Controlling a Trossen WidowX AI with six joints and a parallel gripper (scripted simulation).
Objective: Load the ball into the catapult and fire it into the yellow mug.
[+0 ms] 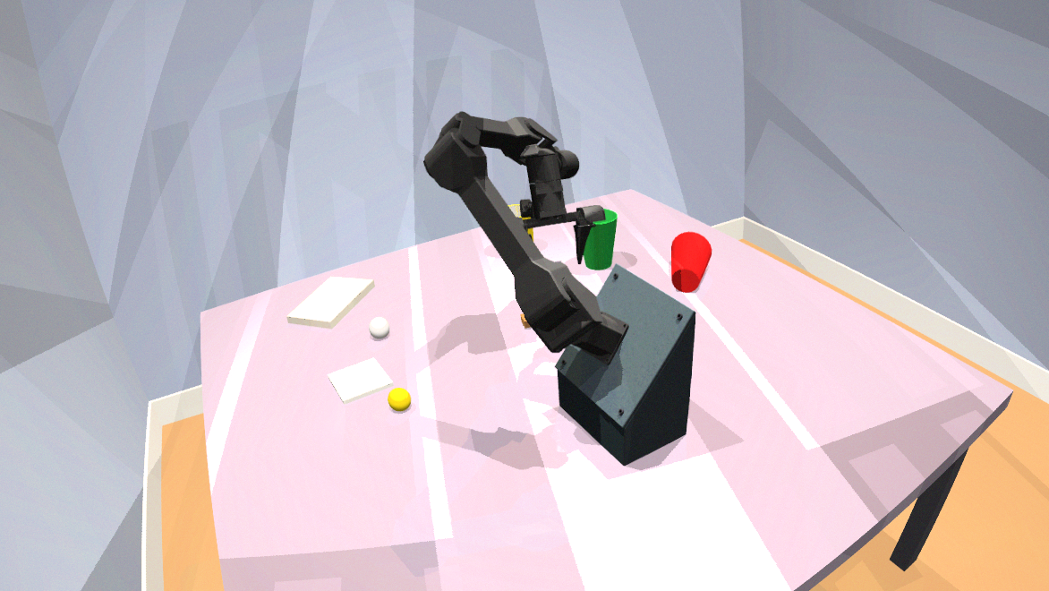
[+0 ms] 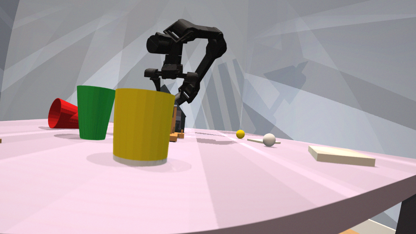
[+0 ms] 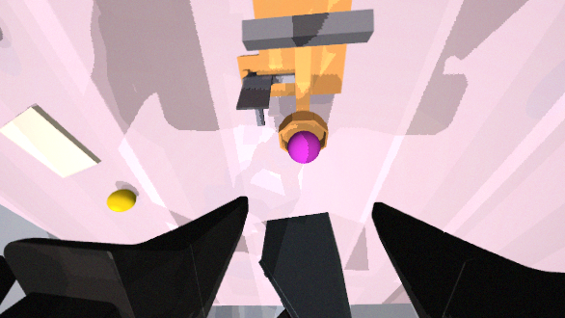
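My gripper tip is 8 cm above the magenta ball. From my gripper tip the other things lie so: yellow ball: 3 cm behind, 35 cm to the left, 12 cm below; green cup: 19 cm ahead, 23 cm to the right, 11 cm below; wooden catapult: 7 cm ahead, 8 cm below.
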